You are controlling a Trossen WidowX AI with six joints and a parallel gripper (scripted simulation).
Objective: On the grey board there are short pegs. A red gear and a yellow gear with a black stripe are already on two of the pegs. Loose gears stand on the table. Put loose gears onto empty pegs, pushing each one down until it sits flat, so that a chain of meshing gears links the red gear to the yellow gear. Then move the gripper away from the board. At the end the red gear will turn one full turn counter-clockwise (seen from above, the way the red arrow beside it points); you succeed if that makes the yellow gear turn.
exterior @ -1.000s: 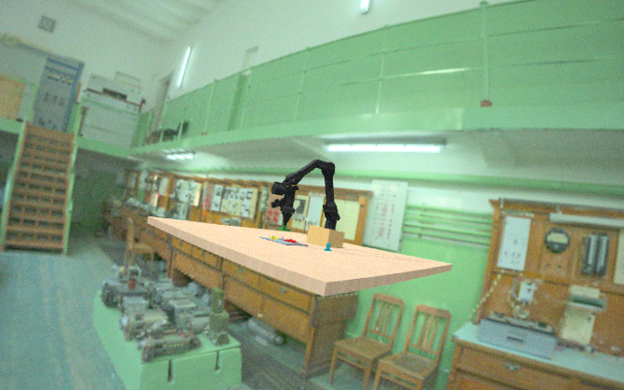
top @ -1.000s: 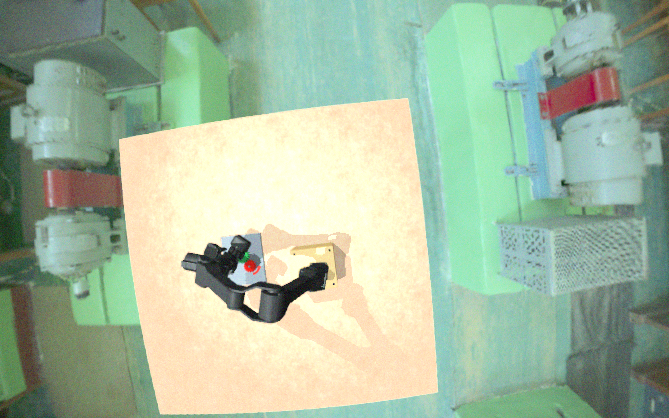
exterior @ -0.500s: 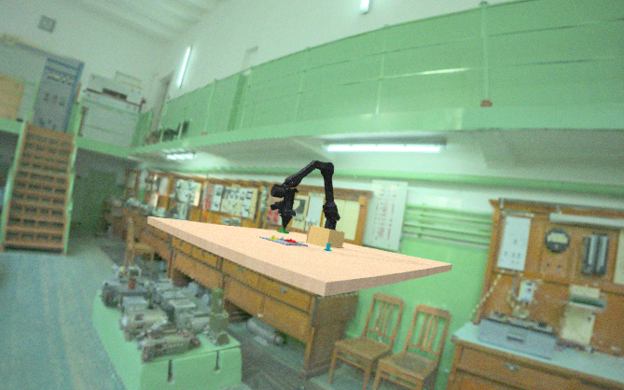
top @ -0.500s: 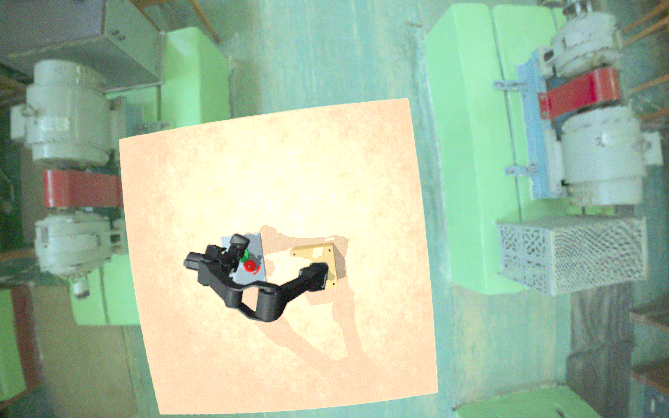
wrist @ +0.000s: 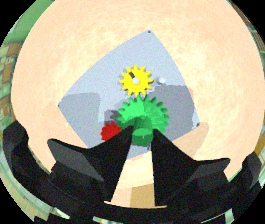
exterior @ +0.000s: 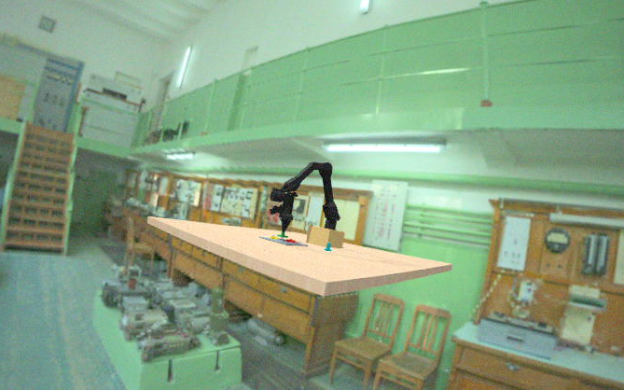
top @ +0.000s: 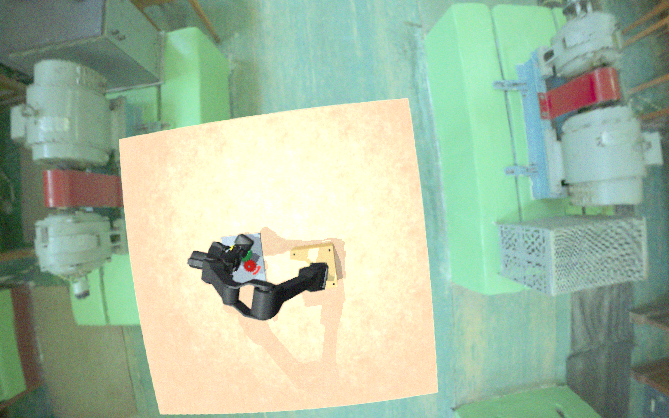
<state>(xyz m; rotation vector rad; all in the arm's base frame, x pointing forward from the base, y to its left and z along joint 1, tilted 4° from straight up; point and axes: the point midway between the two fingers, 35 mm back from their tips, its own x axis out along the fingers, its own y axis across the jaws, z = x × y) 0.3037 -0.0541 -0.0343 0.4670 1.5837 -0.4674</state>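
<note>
The yellow gear is 5 cm ahead of my gripper tip, 1 cm to the right of it and 4 cm below it. Also, from my gripper tip: small blue gear (11 cm behind, 25 cm to the left, 4 cm below); red gear (2 cm behind, 5 cm to the left, 4 cm below); green gear (1 cm below).
</note>
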